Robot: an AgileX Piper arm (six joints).
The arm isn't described. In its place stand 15 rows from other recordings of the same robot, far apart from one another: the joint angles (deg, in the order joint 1, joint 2, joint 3, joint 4, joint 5, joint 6), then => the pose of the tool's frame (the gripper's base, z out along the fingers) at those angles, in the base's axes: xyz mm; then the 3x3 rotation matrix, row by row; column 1 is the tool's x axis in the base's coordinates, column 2 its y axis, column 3 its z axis.
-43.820, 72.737, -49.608, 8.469, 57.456, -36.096 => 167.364 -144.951 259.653; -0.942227 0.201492 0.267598; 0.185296 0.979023 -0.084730; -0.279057 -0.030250 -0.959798
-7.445, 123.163, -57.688, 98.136, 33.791, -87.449 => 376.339 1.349 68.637; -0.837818 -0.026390 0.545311; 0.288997 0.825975 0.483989; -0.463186 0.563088 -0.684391
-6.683, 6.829, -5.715, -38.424, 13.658, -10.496 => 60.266 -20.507 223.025; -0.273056 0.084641 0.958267; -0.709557 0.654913 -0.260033; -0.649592 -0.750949 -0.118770
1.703, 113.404, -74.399, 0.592, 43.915, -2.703 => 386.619 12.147 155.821; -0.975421 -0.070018 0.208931; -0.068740 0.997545 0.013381; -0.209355 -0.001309 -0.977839
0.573, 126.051, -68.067, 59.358, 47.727, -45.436 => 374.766 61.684 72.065; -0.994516 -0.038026 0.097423; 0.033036 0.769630 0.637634; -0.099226 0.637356 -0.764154
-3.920, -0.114, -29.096, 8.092, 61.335, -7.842 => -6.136 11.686 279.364; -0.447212 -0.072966 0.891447; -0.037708 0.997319 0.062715; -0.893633 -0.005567 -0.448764
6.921, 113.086, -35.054, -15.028, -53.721, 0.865 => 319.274 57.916 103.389; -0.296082 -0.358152 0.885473; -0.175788 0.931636 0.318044; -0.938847 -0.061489 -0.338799
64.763, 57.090, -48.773, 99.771, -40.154, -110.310 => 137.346 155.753 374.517; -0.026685 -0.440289 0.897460; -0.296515 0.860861 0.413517; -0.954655 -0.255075 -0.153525
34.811, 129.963, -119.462, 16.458, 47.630, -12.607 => 414.050 311.090 242.413; -0.630654 -0.679191 0.375465; -0.466502 0.718415 0.515999; -0.620202 0.150262 -0.769916
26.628, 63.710, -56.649, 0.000, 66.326, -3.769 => 173.812 87.145 321.627; -0.799847 -0.501859 0.329216; -0.474556 0.864611 0.165060; -0.367481 -0.024208 -0.929716
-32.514, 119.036, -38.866, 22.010, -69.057, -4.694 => 270.213 -210.008 103.108; -0.062405 0.801418 0.594840; 0.108129 0.597923 -0.794227; -0.992176 0.014756 -0.123970
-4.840, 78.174, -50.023, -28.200, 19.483, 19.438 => 285.243 -38.547 270.609; -0.667444 0.118053 0.735243; -0.070752 0.972833 -0.220430; -0.741291 -0.199144 -0.640959
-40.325, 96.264, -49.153, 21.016, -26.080, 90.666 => 261.838 -241.071 220.544; 0.787048 -0.037560 0.615747; 0.551370 -0.404829 -0.729455; 0.276671 0.913620 -0.297911
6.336, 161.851, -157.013, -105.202, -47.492, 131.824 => 581.842 129.740 179.526; -0.512702 -0.620316 0.593587; 0.183950 0.595949 0.781669; -0.838629 0.509954 -0.191437
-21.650, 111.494, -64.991, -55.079, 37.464, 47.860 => 331.660 -180.478 150.307; -0.850838 0.502353 0.154002; 0.324616 0.733042 -0.597724; -0.413158 -0.458574 -0.786772
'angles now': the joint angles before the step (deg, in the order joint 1, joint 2, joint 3, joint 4, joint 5, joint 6). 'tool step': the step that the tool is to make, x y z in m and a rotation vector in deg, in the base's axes. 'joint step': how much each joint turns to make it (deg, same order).
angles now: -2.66 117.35 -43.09 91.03 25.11 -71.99
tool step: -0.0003 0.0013 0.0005 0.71 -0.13 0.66
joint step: 0.00 0.00 0.01 -0.17 0.91 -0.22
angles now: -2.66 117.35 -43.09 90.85 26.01 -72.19
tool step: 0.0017 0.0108 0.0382 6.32 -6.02 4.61
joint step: 0.01 -6.28 0.01 -2.40 7.89 0.98
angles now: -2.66 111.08 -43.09 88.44 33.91 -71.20
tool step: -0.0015 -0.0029 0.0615 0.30 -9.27 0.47
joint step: -0.91 -11.52 -0.42 -4.47 1.60 4.57
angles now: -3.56 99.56 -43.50 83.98 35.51 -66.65
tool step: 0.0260 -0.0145 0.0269 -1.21 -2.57 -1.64
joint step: -2.13 -0.09 -7.79 -8.28 0.53 8.92
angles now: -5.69 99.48 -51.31 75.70 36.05 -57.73
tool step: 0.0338 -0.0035 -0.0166 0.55 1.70 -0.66
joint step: 0.00 7.85 -7.42 -1.09 0.13 2.25
